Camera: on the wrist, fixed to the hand. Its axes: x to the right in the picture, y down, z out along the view.
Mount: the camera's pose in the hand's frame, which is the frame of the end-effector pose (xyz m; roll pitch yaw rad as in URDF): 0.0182 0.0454 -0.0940 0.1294 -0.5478 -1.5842
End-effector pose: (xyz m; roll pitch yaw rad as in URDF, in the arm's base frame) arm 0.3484 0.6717 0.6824 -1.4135 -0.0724 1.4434
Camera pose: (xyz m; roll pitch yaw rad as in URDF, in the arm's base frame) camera 0.4363 0.6831 0.6243 3.0491 -1.1716 -3.0661
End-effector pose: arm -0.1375 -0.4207 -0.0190 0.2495 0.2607 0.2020
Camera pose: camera -0.1539 -0.3555 -0.1009 -0.1465 -0.2910 -1.3012
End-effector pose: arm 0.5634 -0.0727 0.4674 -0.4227 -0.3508 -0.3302
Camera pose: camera 0.6144 -0.0872 0.3757 0.7089 -0.8803 -2.3813
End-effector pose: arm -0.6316 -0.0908 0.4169 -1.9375 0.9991 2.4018
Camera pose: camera -0.5634 -0.0122 0.3969 -1.9216 -0.3466 -2.8798
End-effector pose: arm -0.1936 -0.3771 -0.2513 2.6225 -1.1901 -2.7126
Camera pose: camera -0.1088 -0.3463 -0.1957 1.8849 0.3427 -2.1744
